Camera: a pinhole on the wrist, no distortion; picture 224 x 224 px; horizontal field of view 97.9 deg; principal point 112.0 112.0 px. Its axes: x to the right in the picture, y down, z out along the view. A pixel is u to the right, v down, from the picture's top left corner.
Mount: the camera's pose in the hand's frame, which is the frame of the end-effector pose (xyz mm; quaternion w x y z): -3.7 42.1 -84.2 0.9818 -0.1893 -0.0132 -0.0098
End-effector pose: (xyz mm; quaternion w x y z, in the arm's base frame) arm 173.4 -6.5 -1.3 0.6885 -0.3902 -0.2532 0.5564
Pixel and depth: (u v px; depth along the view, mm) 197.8 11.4 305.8
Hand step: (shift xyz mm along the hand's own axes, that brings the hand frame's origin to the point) 250.7 -140.7 324.7
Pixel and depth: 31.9 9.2 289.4
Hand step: -255.1 -130.0 290.6
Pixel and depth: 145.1 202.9 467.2
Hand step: 154.9 617.8 192.3
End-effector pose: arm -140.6 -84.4 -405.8 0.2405 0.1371 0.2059 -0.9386
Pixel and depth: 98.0 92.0 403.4
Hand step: -72.5 116.2 319.2
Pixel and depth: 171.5 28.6 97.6
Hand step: 51.6 0.1 39.1
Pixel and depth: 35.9 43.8 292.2
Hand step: -243.0 -35.6 256.1
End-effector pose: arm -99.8 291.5 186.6 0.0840 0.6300 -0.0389 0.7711
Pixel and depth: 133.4 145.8 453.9
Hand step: 89.6 355.5 281.5
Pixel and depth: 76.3 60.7 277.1
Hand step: -114.8 11.3 224.1
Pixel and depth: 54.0 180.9 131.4
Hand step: -82.5 178.2 0.9
